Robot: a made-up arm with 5 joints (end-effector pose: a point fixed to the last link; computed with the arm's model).
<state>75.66 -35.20 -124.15 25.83 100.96</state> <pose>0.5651 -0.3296 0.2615 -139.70 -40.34 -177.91</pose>
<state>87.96 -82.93 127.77 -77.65 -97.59</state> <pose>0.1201 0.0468 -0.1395 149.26 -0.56 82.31</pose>
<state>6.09 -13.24 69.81 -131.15 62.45</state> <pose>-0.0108 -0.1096 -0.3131 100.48 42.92 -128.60</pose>
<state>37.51 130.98 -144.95 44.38 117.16</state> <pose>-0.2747 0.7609 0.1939 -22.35 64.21 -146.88</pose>
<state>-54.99 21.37 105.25 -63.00 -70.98</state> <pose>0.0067 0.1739 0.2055 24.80 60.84 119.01</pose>
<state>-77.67 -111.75 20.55 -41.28 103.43</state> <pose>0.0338 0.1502 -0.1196 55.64 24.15 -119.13</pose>
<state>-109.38 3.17 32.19 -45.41 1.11</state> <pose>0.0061 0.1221 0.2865 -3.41 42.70 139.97</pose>
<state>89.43 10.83 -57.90 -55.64 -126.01</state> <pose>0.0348 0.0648 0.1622 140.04 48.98 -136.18</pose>
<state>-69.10 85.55 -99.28 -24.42 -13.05</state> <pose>-0.3019 -0.2813 0.0601 102.81 10.28 3.14</pose>
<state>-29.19 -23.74 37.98 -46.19 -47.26</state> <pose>0.1934 0.0388 0.1688 78.73 61.67 93.06</pose>
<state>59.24 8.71 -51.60 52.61 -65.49</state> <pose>0.1420 0.6286 0.3475 78.22 -57.40 -121.29</pose>
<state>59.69 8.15 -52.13 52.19 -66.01</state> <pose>0.1529 0.6219 0.3537 77.76 -56.66 -121.39</pose>
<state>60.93 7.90 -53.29 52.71 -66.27</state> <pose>0.1804 0.6174 0.3545 77.91 -56.91 -123.75</pose>
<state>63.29 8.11 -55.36 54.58 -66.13</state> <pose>0.2319 0.6133 0.3473 78.99 -58.57 -129.40</pose>
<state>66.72 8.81 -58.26 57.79 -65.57</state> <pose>0.3068 0.6034 0.3317 81.43 -61.53 -138.69</pose>
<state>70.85 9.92 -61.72 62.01 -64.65</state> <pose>0.3974 0.5803 0.3093 85.89 -65.25 -151.65</pose>
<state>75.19 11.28 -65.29 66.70 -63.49</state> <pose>0.4904 0.5410 0.2830 93.09 -68.91 -167.98</pose>
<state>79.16 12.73 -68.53 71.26 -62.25</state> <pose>0.5716 0.4913 0.2564 103.12 -71.74 173.39</pose>
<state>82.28 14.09 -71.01 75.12 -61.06</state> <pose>0.6313 0.4437 0.2331 114.21 -73.28 155.30</pose>
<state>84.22 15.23 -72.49 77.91 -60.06</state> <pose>0.6667 0.4112 0.2148 123.58 -73.75 141.31</pose>
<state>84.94 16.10 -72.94 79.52 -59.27</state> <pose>0.6807 0.4004 0.2020 129.60 -73.65 133.20</pose>
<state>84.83 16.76 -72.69 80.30 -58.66</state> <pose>0.6809 0.4058 0.1931 133.08 -73.39 129.42</pose>
